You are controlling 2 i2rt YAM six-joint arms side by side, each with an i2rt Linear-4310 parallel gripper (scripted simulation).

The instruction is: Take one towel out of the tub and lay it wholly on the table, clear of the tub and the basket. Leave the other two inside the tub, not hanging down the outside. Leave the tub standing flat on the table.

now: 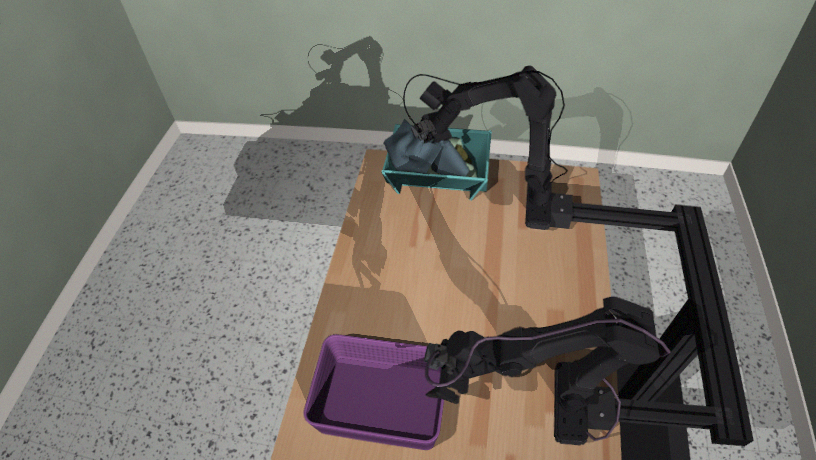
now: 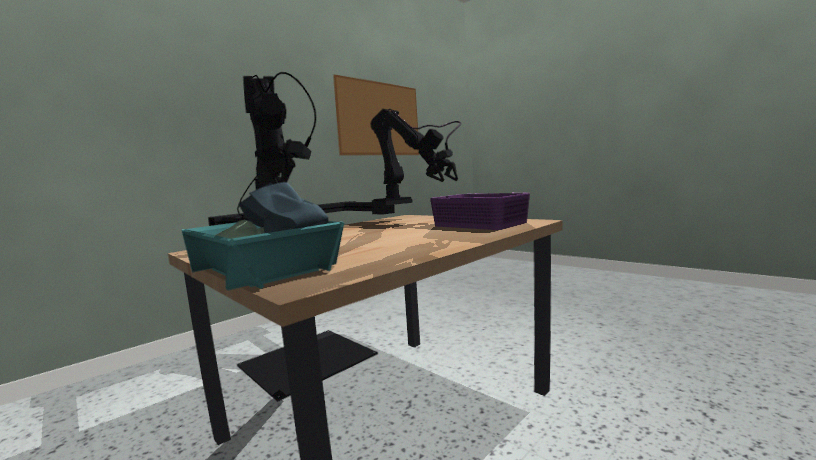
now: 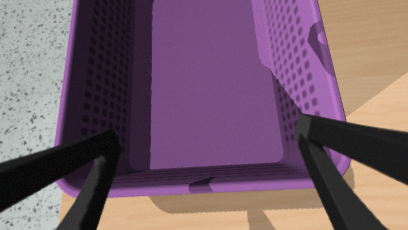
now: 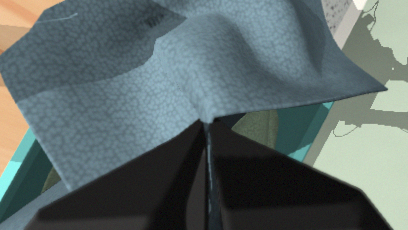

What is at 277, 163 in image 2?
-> The right gripper.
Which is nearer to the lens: the purple basket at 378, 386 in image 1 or the teal tub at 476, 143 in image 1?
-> The purple basket.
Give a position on a teal tub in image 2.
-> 274, 256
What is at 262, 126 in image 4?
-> A pale green towel.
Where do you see a blue towel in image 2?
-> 276, 207
